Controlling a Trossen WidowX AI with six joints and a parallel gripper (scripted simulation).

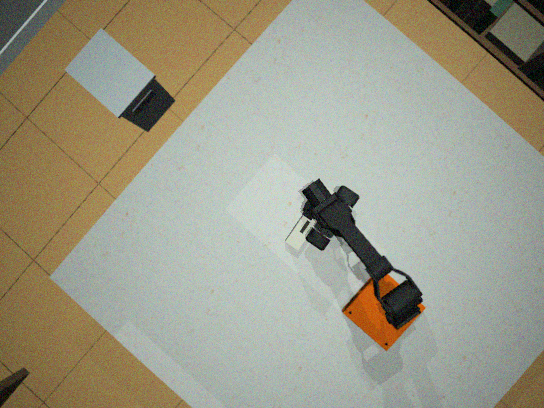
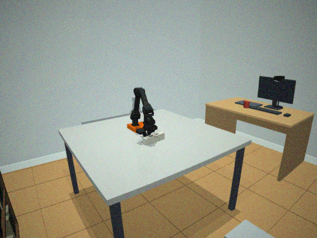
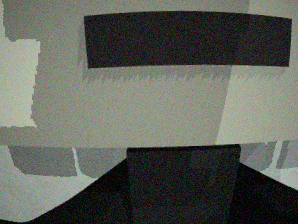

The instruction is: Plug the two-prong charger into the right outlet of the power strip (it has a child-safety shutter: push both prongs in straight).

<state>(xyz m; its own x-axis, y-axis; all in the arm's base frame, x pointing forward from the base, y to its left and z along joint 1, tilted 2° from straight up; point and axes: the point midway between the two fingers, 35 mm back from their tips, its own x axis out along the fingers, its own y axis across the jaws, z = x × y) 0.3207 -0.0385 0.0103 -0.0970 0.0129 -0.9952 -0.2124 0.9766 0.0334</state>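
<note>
The black two-prong charger is 20 mm ahead of my gripper tip and 10 mm above it.
</note>
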